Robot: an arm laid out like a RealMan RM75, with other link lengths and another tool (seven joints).
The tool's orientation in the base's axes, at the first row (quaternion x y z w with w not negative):
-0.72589, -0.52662, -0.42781, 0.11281
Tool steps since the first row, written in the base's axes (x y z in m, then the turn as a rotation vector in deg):
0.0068, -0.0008, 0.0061, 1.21, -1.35, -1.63
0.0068, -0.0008, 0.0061, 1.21, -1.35, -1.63
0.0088, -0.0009, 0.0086, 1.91, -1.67, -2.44
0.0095, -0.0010, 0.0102, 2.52, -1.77, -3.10
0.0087, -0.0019, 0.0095, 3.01, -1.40, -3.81
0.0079, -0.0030, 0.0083, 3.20, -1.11, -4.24
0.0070, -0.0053, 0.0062, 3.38, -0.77, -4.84
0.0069, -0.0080, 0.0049, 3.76, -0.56, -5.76
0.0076, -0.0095, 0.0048, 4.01, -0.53, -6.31
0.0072, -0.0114, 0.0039, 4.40, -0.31, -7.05
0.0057, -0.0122, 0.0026, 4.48, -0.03, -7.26
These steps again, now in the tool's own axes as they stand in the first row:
0.0045, 0.0079, -0.0008, -2.01, 1.14, 0.77
0.0045, 0.0079, -0.0008, -2.01, 1.14, 0.77
0.0065, 0.0104, -0.0014, -2.77, 1.65, 1.42
0.0076, 0.0115, -0.0020, -3.28, 2.02, 2.06
0.0064, 0.0110, -0.0026, -3.52, 2.09, 2.97
0.0048, 0.0104, -0.0029, -3.62, 2.01, 3.51
0.0016, 0.0100, -0.0035, -3.83, 1.85, 4.17
-0.0012, 0.0107, -0.0044, -4.34, 1.82, 5.05
-0.0022, 0.0119, -0.0049, -4.70, 1.87, 5.53
-0.0042, 0.0121, -0.0058, -5.07, 1.90, 6.31
-0.0058, 0.0108, -0.0062, -5.04, 1.79, 6.65

